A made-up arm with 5 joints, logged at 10 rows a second.
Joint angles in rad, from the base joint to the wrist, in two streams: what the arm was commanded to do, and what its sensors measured. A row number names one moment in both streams.
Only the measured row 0 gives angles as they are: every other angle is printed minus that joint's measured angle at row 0.
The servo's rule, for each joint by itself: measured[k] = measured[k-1] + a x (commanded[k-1-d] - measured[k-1]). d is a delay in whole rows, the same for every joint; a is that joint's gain. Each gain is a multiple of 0.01, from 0.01 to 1. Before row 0 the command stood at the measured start. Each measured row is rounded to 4 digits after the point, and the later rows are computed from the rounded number. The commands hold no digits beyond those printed.
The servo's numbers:
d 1
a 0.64 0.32 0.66 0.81 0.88
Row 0, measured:
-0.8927 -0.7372 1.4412 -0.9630 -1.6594
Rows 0 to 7, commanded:
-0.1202 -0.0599 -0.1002 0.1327 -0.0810
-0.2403 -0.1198 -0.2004 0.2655 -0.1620
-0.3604 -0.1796 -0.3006 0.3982 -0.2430
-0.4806 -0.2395 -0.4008 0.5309 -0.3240
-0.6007 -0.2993 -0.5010 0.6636 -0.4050
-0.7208 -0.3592 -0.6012 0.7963 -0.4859
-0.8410 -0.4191 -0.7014 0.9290 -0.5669
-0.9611 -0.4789 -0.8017 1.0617 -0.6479
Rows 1 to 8, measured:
0.0000 0.0000 0.0000 0.0000 0.0000
-0.0769 -0.0192 -0.0661 0.1075 -0.0713
-0.1815 -0.0514 -0.1547 0.2355 -0.1511
-0.2960 -0.0924 -0.2510 0.3673 -0.2320
-0.4141 -0.1395 -0.3499 0.4998 -0.3130
-0.5335 -0.1906 -0.4496 0.6325 -0.3940
-0.6534 -0.2446 -0.5497 0.7652 -0.4749
-0.7735 -0.3004 -0.6498 0.8979 -0.5559

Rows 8 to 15, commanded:
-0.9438 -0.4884 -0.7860 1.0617 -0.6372
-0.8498 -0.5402 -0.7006 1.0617 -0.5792
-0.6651 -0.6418 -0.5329 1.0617 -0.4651
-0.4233 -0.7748 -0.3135 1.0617 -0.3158
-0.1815 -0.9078 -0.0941 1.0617 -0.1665
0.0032 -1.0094 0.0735 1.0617 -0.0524
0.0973 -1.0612 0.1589 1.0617 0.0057
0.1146 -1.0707 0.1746 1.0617 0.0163
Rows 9 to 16, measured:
-0.8936 -0.3575 -0.7501 1.0306 -0.6369
-0.9257 -0.3994 -0.7738 1.0558 -0.6372
-0.8771 -0.4445 -0.7255 1.0606 -0.5862
-0.7414 -0.5076 -0.5984 1.0615 -0.4796
-0.5378 -0.5931 -0.4104 1.0617 -0.3355
-0.3098 -0.6938 -0.2016 1.0617 -0.1868
-0.1095 -0.7948 -0.0200 1.0617 -0.0685
0.0229 -0.8800 0.0981 1.0617 -0.0032

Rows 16 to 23, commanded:
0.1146 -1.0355 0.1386 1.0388 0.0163
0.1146 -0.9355 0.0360 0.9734 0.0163
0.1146 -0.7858 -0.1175 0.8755 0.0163
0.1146 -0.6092 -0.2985 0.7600 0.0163
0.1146 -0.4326 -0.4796 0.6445 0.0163
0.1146 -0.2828 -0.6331 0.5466 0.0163
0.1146 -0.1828 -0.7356 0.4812 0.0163
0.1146 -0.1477 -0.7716 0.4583 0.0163
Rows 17 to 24, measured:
0.0816 -0.9410 0.1486 1.0617 0.0140
0.1027 -0.9712 0.1420 1.0432 0.0160
0.1103 -0.9598 0.0720 0.9867 0.0163
0.1131 -0.9041 -0.0531 0.8966 0.0163
0.1141 -0.8097 -0.2151 0.7860 0.0163
0.1144 -0.6890 -0.3897 0.6714 0.0163
0.1145 -0.5590 -0.5503 0.5703 0.0163
0.1146 -0.4386 -0.6726 0.4981 0.0163

